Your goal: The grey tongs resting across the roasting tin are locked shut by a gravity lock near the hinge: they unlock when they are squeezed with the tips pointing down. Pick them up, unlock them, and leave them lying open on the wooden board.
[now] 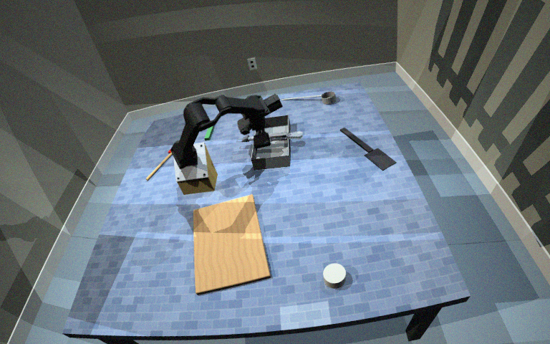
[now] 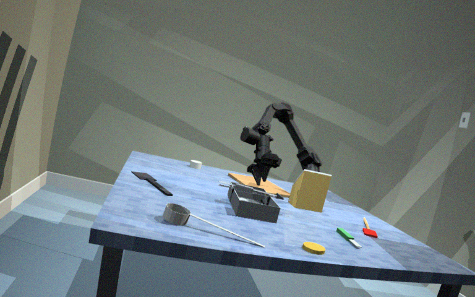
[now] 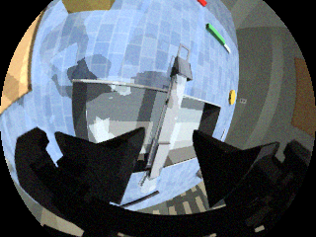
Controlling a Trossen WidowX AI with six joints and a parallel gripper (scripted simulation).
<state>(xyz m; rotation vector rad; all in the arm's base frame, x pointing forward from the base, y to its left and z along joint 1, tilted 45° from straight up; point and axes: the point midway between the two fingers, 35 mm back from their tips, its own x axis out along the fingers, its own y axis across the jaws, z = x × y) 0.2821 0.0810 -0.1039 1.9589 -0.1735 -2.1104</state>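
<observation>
Now: the grey roasting tin 30 mm ahead of my gripper tip, 40 mm to the left of it and 70 mm below it. Round my gripper tip: yellow disc: 90 mm behind, 410 mm to the left, 90 mm below; then green-handled tool: 300 mm behind, 260 mm to the left, 90 mm below; then black spatula: 440 mm ahead, 80 mm to the right, 100 mm below.
</observation>
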